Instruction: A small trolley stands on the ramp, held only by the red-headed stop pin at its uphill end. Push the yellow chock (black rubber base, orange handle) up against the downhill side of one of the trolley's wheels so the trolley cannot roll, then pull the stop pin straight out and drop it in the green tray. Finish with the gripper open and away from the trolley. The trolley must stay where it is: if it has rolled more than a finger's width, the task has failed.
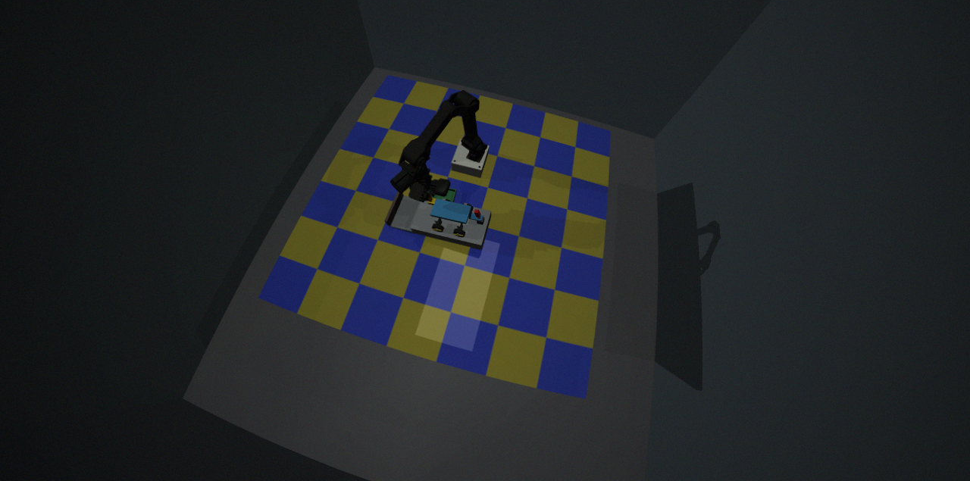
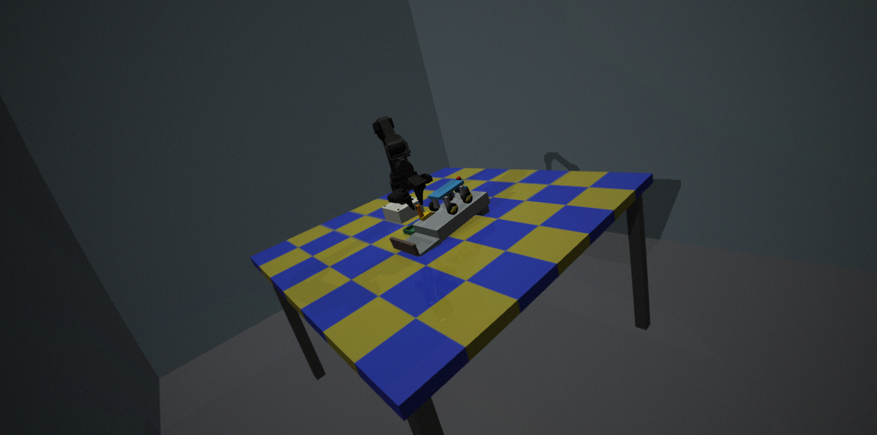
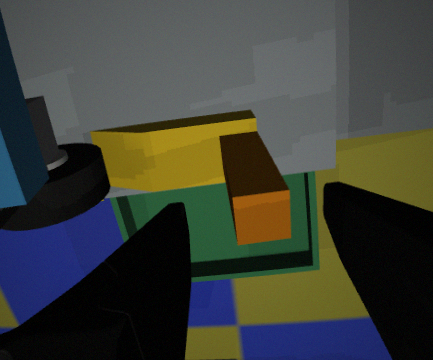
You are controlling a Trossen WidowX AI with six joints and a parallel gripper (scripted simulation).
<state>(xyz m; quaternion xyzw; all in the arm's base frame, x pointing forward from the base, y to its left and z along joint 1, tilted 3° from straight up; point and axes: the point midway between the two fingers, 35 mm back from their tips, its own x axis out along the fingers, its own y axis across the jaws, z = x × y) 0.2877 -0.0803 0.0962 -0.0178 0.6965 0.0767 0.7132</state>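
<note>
My gripper tip is 20 mm to the right of the yellow chock and 30 mm above it. The rest, counted from my gripper tip: grey ramp 40 mm ahead, 120 mm to the left, 70 mm below; then blue trolley 40 mm ahead, 120 mm to the left; then green tray 70 mm behind, 10 mm to the left, 120 mm below.
</note>
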